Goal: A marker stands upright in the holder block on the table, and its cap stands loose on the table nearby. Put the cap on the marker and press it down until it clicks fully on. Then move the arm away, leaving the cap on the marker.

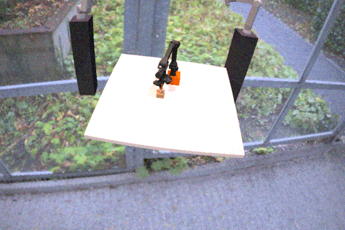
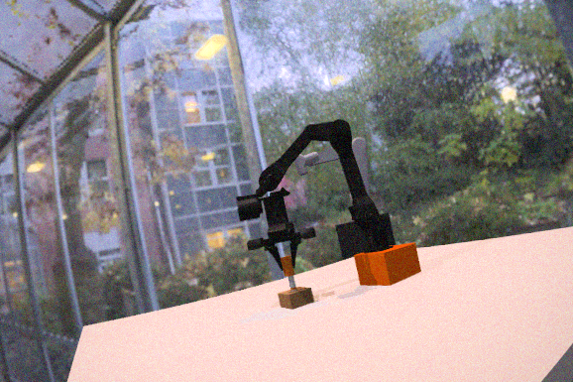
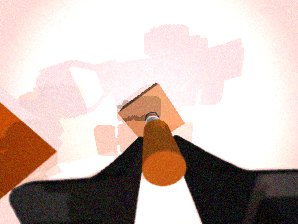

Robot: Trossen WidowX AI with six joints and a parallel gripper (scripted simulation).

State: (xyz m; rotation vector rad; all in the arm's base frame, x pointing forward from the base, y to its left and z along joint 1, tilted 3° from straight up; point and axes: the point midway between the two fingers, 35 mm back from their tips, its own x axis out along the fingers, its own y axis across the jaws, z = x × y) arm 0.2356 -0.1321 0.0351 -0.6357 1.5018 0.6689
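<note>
The brown holder block is 8 cm below my gripper tip. The rest, counted from my gripper tip: orange cap (1 cm above).
</note>
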